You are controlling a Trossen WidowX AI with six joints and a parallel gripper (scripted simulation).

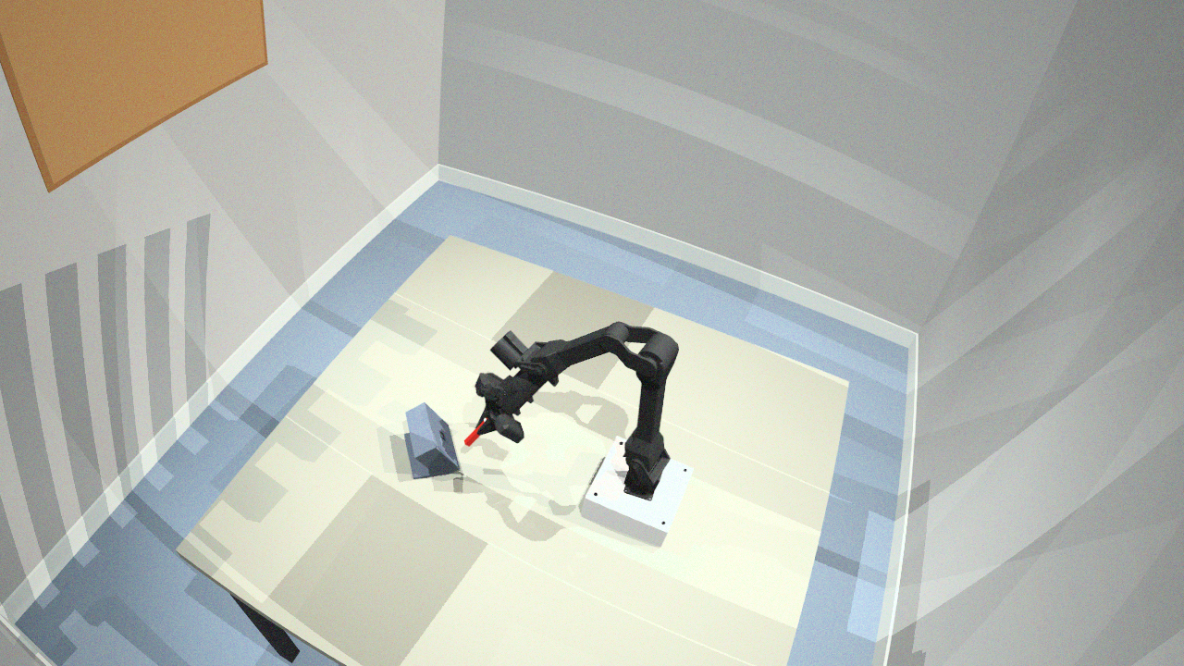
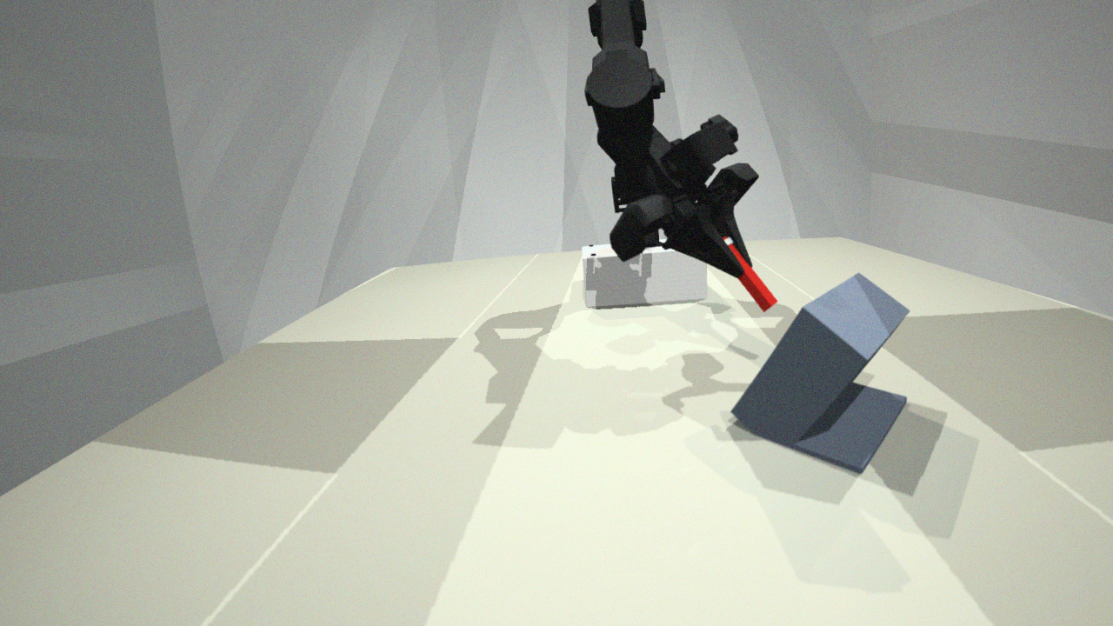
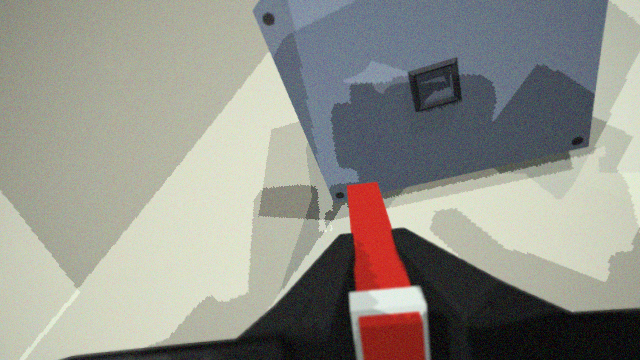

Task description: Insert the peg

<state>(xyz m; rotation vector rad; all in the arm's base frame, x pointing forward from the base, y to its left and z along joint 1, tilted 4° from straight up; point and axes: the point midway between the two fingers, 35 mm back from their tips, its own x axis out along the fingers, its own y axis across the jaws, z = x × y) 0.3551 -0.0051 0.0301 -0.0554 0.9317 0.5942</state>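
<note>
The sloped panel lies 10 cm ahead of my gripper tip, 5 cm below it and 3 cm to the left of it. Also, from my gripper tip: red square peg 1 cm to the right, 1 cm behind, 1 cm above.
</note>
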